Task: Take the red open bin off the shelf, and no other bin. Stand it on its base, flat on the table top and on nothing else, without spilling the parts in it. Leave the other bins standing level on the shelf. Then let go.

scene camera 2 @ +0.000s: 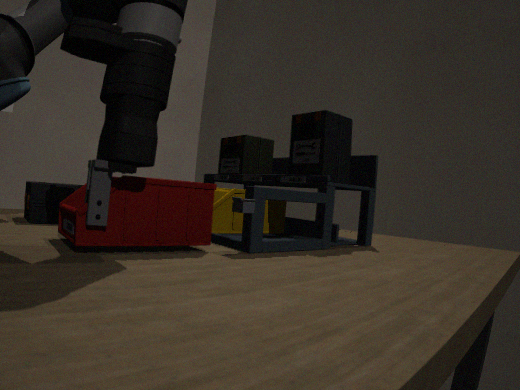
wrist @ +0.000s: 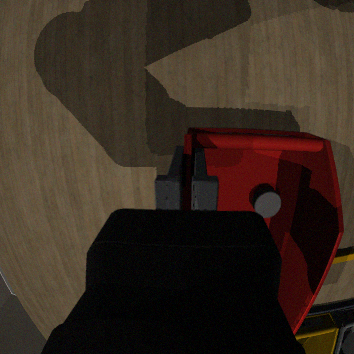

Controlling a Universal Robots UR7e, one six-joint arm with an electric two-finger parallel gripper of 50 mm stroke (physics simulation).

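Frame: origin at the arm's base, x ahead, y left, z up, level; millimetres.
Seen in the pictures: gripper, fingertip midpoint: (scene camera 2: 94,224) (wrist: 189,160).
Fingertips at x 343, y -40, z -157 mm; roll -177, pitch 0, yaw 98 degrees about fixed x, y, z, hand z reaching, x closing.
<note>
Offsets run from my fingertips to a thing's middle. "spot": to the spot under its first point. Level surfaces: height alone.
The red open bin {dx +57, dy +57, dz +15 mm} (scene camera 2: 150,212) (wrist: 240,170) is upright and clear of the shelf {spot: dx +274, dy +10, dz -23 mm} (scene camera 2: 295,245), left of it in the scene view. Its base is close over the table top {dz -31 mm} (scene camera 2: 280,320) (wrist: 65,165), with a dark strip of shadow under it; I cannot tell whether it touches. A grey cylindrical part {dx +29, dy +69, dz -15 mm} (wrist: 267,204) is inside it. My gripper (scene camera 2: 102,215) (wrist: 189,160) is shut on the bin's side wall, one finger outside and one inside. The inner finger is hidden in the scene view, and my gripper body hides part of the bin in the wrist view.
A yellow bin {dx +282, dy +201, dz +12 mm} (scene camera 2: 230,212) stands in the shelf's lower bay; yellow bin parts {spot: dx +239, dy +246, dz +4 mm} (wrist: 320,341) show at the wrist view's lower right. An olive box {dx +372, dy +320, dz +119 mm} (scene camera 2: 246,154) and a dark grey box {dx +382, dy +89, dz +132 mm} (scene camera 2: 321,145) stand on the shelf's top. A dark box {dx -22, dy +285, dz +2 mm} (scene camera 2: 37,202) stands behind the red bin.
</note>
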